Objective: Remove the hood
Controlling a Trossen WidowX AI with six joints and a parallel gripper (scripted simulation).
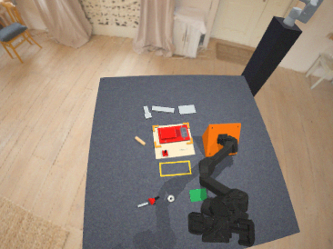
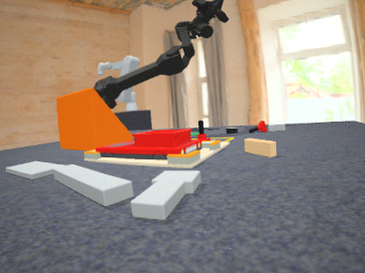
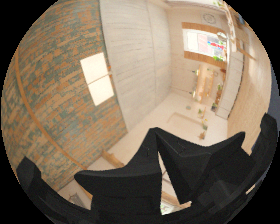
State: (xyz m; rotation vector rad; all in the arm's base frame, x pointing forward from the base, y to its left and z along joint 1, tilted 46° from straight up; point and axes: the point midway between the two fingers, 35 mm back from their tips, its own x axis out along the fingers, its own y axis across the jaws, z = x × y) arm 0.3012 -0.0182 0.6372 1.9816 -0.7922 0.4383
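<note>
Right now the red hood is 10 mm ahead of my gripper tip, 530 mm to the right of it and 550 mm below it. The rest, counted from my gripper tip: cream baseplate 20 mm behind, 510 mm to the right, 580 mm below; wooden block 190 mm ahead, 490 mm to the right, 580 mm below; green square 150 mm behind, 140 mm to the right, 590 mm below.
</note>
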